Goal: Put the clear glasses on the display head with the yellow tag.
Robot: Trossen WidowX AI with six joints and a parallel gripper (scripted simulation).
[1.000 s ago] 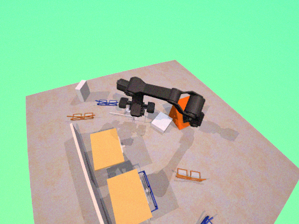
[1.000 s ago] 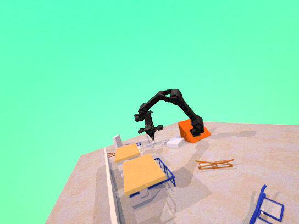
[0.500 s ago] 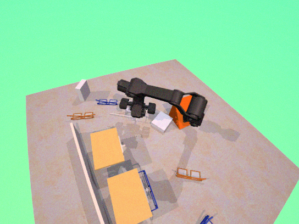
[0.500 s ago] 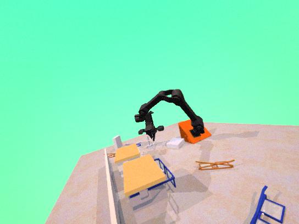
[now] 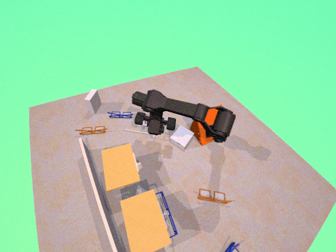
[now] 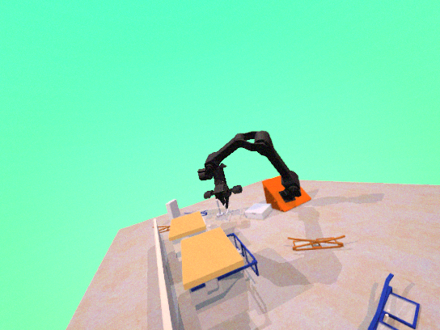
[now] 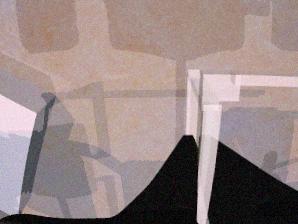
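Right now my gripper tip is 11 cm to the left of the white peg, 4 cm above it and 2 cm short of it. From my gripper tip the other things lie so: long white rail (29 cm ahead, 26 cm to the left, 1 cm below).
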